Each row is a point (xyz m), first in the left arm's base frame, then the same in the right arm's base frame.
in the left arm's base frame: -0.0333 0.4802 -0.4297
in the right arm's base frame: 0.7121 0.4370 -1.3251
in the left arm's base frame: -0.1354 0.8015 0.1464
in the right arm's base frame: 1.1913 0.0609 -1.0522
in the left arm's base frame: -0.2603 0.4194 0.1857
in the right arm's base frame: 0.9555 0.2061 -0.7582
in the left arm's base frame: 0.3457 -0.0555 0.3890
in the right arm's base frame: 0.3216 -0.2629 -0.6480
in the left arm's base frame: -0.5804 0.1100 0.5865
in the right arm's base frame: 0.9822 0.2371 -0.1605
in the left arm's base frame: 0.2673 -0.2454 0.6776
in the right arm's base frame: 0.2904 -0.3570 -0.3079
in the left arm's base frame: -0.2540 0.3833 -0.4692
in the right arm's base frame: 0.7338 0.6425 -1.1948
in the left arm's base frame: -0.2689 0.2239 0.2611
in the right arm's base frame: 0.8229 0.2041 -0.5958
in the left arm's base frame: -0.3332 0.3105 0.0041
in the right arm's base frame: 0.8515 0.4019 -0.7900
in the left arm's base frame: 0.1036 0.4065 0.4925
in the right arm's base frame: 0.8494 -0.2557 -0.7120
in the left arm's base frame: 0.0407 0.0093 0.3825
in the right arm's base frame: 0.5268 -0.0531 -0.5426
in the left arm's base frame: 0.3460 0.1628 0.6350
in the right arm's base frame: 0.5698 -0.4724 -0.5964
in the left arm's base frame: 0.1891 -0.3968 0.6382
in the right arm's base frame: 0.1956 -0.2425 -0.2158
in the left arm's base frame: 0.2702 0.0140 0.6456
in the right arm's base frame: 0.4904 -0.3932 -0.4722
